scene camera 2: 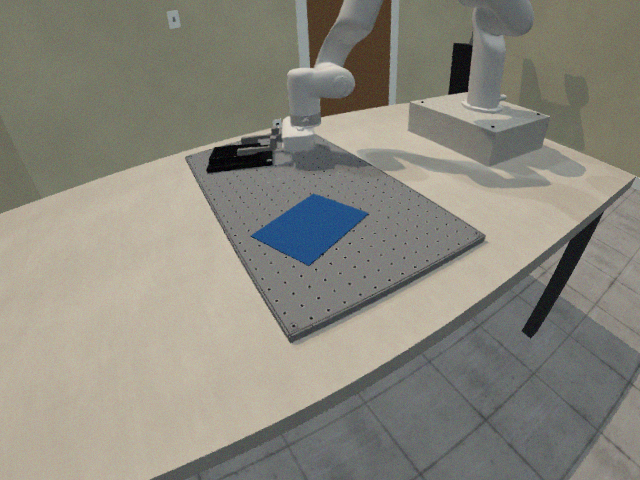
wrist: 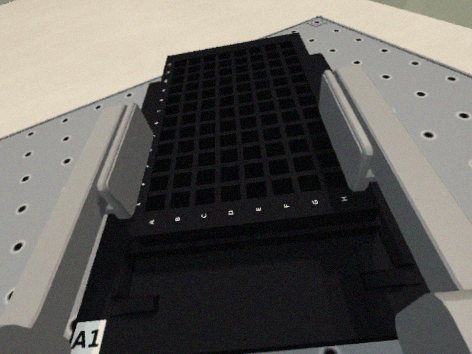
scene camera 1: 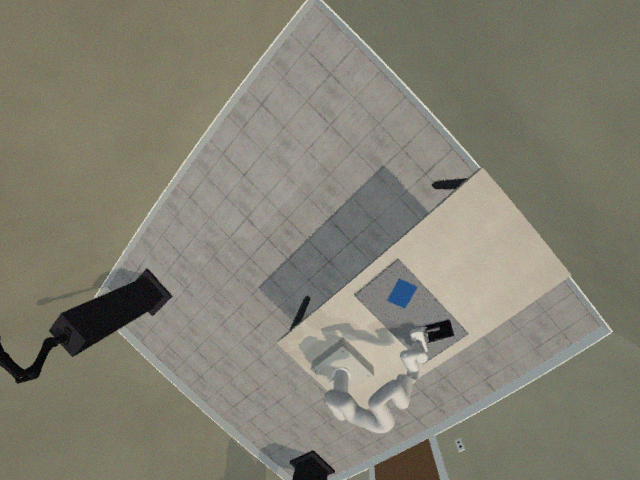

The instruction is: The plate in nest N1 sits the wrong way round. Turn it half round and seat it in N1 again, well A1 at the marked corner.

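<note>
The black 96-well plate (wrist: 242, 220) (scene camera 2: 225, 150) lies at nest N1 (wrist: 240, 300) (scene camera 2: 227, 167). In the wrist view, its letters A to H run along the near end. Row A and the low numbers are on the left, the side of the white A1 label (wrist: 89, 338). A bare strip of nest shows at the near end, and the plate's far end reaches past the nest's far corners. I cannot tell if it is fully down. My gripper (scene camera 1: 438, 329) (scene camera 2: 240, 145) (wrist: 235, 120) is shut to its narrow stand, its pads along the plate's long sides, not visibly gripping it.
The nest stands near a corner of the grey perforated board (scene camera 1: 369, 293) (scene camera 2: 361, 268). A blue rectangle (scene camera 1: 402, 292) (scene camera 2: 310, 228) lies nearer the board's middle. The robot's grey base block (scene camera 1: 353, 354) (scene camera 2: 449, 131) stands on the pale table (scene camera 1: 496, 248) (scene camera 2: 129, 310) beside the board.
</note>
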